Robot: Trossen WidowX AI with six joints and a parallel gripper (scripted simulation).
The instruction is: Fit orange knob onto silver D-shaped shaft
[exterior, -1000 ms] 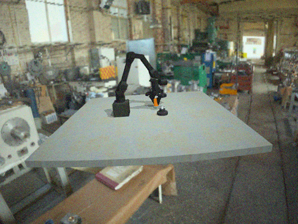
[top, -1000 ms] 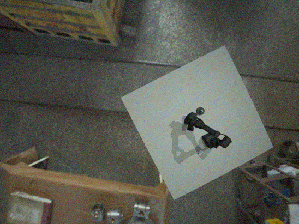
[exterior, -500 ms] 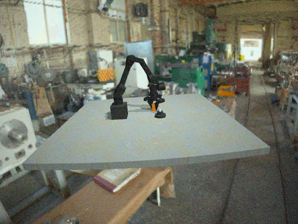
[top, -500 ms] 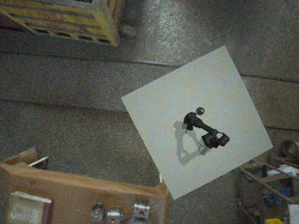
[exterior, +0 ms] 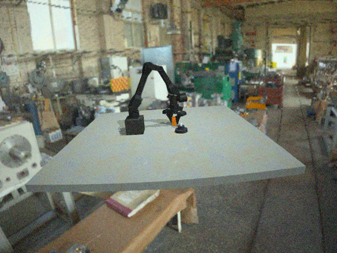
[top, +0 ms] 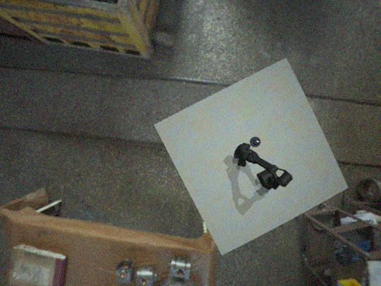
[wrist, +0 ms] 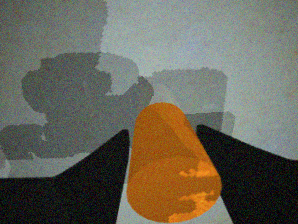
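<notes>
Right now my gripper tip is 3 cm below the orange knob. From my gripper tip the other things lie so: round pedestal (16 cm to the right, 5 cm ahead, 2 cm above).
</notes>
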